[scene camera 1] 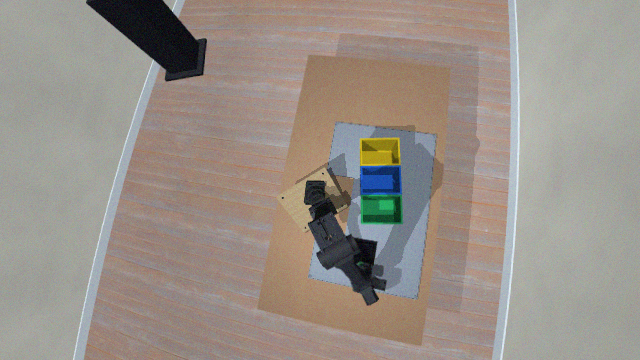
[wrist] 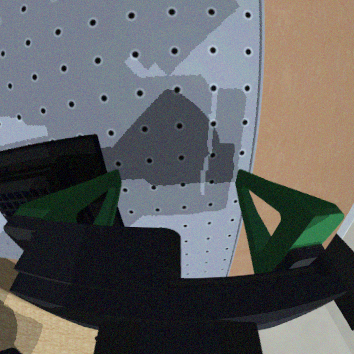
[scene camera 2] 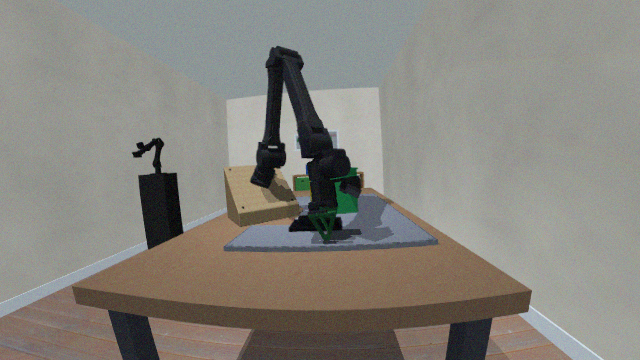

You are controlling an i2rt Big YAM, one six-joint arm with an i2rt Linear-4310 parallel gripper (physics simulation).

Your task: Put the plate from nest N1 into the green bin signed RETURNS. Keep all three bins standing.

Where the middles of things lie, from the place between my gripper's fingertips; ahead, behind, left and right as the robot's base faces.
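Blue bin (scene camera 1: pixel 374 180): 45 cm to the left of my hand, 10 cm ahead of it, 8 cm above it. Yellow bin (scene camera 1: pixel 373 151): 58 cm to the left of my hand, 11 cm ahead of it, 8 cm above it. Green bin (scene camera 1: pixel 375 209): my hand is 32 cm to the right of the green bin, 9 cm short of it and 8 cm below it.
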